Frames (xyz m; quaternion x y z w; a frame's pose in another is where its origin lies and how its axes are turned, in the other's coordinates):
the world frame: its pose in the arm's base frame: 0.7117 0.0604 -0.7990 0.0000 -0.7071 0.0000 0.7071
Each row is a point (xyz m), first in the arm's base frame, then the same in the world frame.
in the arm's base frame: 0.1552 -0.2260 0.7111
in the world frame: 1.5101 -0.2864 0.5565
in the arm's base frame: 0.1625 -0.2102 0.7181
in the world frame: 1.5171 -0.2706 0.5492
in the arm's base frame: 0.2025 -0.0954 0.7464
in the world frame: 1.5454 -0.1558 0.5092
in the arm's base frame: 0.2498 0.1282 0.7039
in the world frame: 1.5029 0.0678 0.4619
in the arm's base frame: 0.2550 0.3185 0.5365
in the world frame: 1.3355 0.2581 0.4567
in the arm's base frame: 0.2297 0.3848 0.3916
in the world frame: 1.1906 0.3244 0.4820
